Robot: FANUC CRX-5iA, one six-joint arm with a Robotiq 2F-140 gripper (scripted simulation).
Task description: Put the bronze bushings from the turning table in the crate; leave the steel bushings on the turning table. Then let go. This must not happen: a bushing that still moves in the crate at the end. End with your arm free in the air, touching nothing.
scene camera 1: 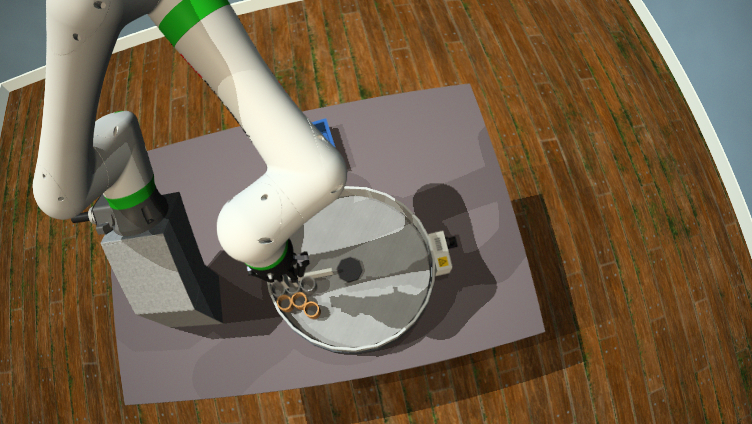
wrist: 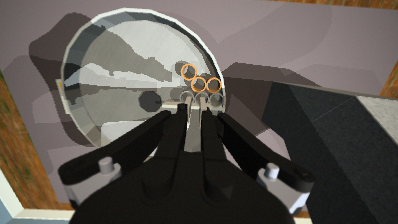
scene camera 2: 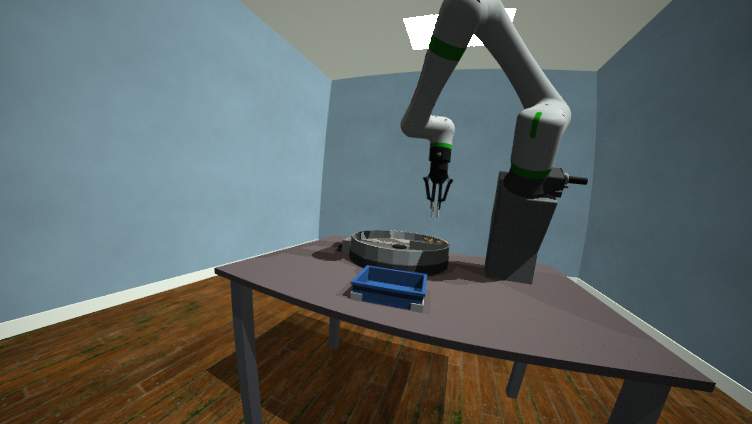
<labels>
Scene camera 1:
my gripper: 291, 281
round turning table: 380, 264
</labels>
